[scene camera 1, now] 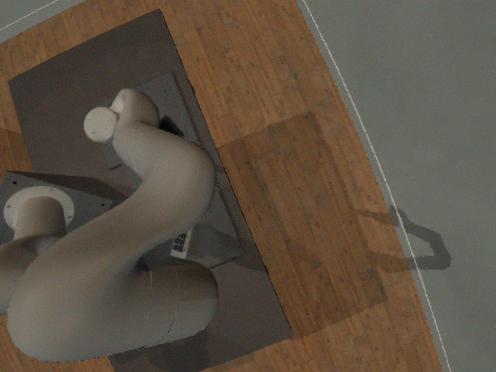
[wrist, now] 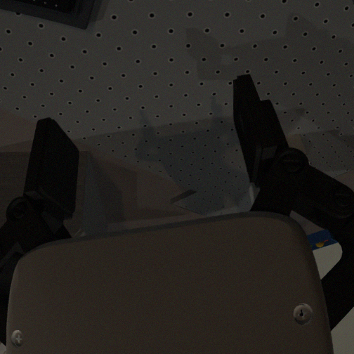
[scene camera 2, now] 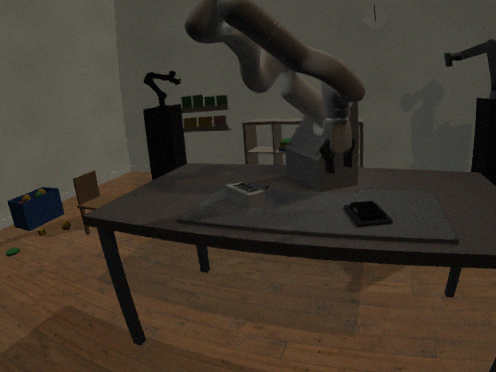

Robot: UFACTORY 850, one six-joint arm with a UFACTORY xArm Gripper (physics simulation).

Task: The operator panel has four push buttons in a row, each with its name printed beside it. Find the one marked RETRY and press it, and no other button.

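Observation:
The operator panel [scene camera 1: 181,244] [scene camera 2: 245,195] is a small pale box with dark buttons and print on top. It stands on the left part of the grey perforated board in scene camera 2. In scene camera 1 the arm covers part of it. The names beside the buttons are too small to read, so I cannot tell which is RETRY. My gripper [scene camera 2: 339,162] [wrist: 145,114] is open and empty. It hangs above the table in front of the arm's base, to the right of the panel in scene camera 2 and well apart from it. The arm hides it in scene camera 1.
A black square tray [scene camera 1: 171,126] [scene camera 2: 367,215] [wrist: 50,9] lies on the perforated board [scene camera 1: 167,90] [scene camera 2: 300,222] [wrist: 150,65]. A thin dark piece [scene camera 2: 266,186] [wrist: 183,196] lies behind the panel. The grey pedestal [scene camera 2: 312,165] stands behind the board, close to the gripper.

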